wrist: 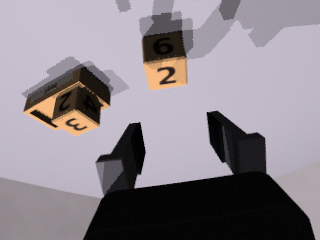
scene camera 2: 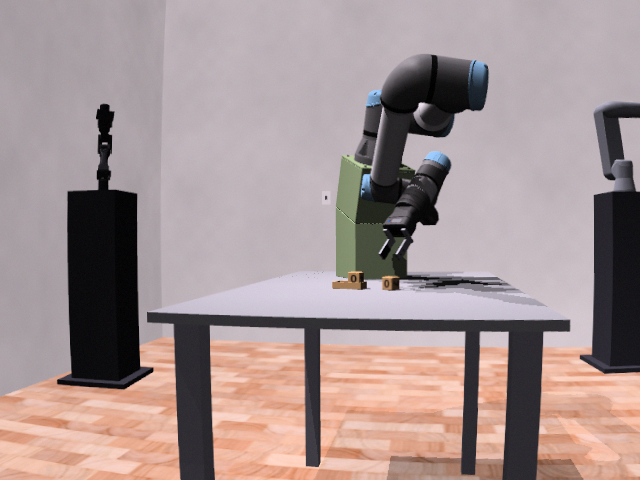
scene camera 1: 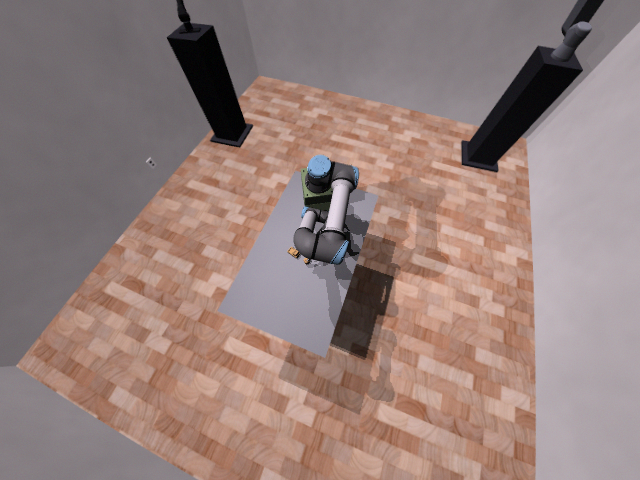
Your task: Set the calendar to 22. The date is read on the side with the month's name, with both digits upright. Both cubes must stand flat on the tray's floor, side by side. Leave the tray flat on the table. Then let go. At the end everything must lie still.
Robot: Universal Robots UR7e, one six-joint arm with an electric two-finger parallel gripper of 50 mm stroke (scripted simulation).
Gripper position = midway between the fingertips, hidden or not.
I see my gripper [scene camera 2: 389, 257] and a wooden tray [wrist: 43, 114].
My gripper shows as well in the wrist view [wrist: 175, 132].
